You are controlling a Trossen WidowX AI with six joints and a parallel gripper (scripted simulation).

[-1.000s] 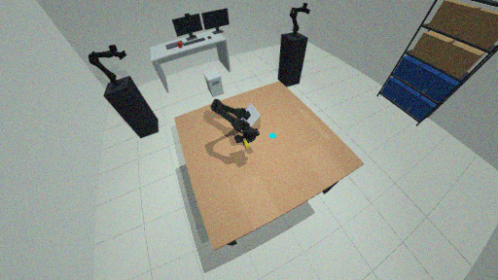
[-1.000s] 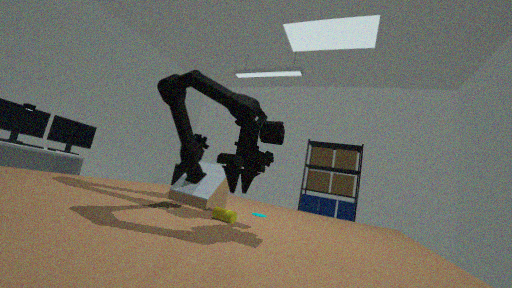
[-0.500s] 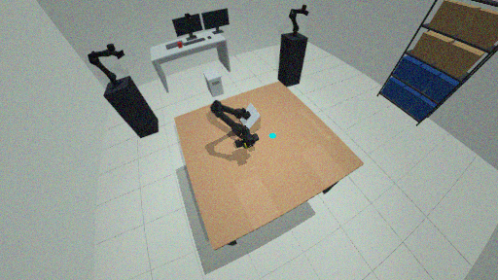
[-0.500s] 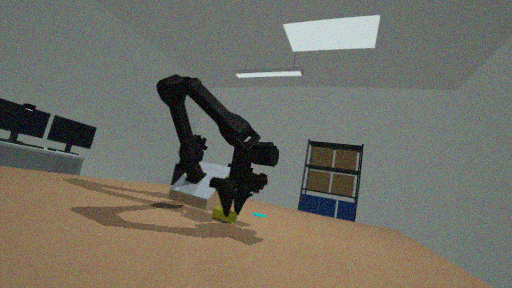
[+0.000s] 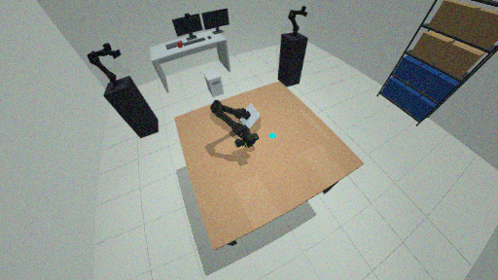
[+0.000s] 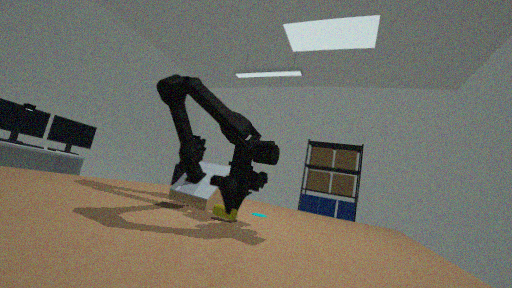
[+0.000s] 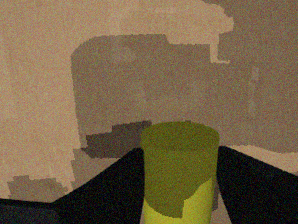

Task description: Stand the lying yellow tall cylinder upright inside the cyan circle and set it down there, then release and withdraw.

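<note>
Right now the cyan circle is 20 mm behind my gripper tip, 250 mm to the left of it and 20 mm below it. Also, from my gripper tip: yellow tall cylinder 20 mm behind.
</note>
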